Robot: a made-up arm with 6 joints. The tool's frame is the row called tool.
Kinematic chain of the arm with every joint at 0, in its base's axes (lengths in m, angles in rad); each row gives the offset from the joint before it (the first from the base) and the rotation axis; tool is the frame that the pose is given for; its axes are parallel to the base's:
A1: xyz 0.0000 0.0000 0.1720 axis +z
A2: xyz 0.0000 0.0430 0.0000 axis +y
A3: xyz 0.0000 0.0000 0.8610 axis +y
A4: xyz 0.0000 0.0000 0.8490 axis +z
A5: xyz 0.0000 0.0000 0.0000 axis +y
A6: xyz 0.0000 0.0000 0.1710 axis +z
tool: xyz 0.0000 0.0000 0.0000
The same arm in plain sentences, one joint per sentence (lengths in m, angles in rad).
The arm has six revolute joints in a row. What follows holds with every joint at zero, and every direction is one of the base frame's.
The first joint sits 0.172 m along +z from the base frame's origin and turns about +z.
The second joint sits 0.043 m along +y from the first joint and turns about +y.
The third joint sits 0.861 m along +z from the second joint and turns about +y.
The fourth joint sits 0.849 m along +z from the third joint and turns about +z.
The fifth joint sits at the same point as the fourth joint and turns about +y.
The sixth joint sits 0.171 m along +z from the fifth joint and turns about +z.
The tool frame, which is the frame that the pose is given for, sits at the same point as the sixth joint; its axes are parallel to the base frame's.

